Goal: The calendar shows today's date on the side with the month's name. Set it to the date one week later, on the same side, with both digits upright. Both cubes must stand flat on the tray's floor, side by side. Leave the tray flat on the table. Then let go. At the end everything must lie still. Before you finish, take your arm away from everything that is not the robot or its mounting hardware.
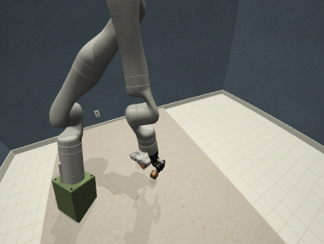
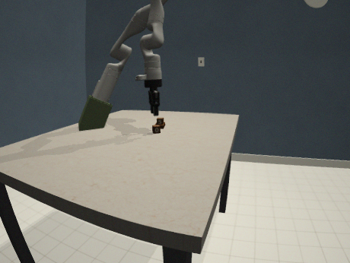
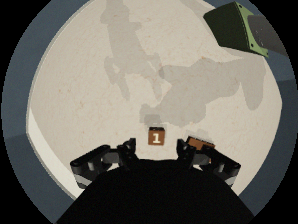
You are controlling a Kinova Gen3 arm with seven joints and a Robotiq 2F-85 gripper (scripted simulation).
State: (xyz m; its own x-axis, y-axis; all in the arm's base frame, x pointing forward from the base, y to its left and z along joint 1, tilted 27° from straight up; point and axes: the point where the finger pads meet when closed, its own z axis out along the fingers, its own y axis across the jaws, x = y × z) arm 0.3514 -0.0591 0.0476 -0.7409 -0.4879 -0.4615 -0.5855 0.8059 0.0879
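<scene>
Right now my hand is 80 mm above the brown digit cube. Round my hand: brown calendar tray (110 mm to the left, 90 mm below, 30 mm behind).
</scene>
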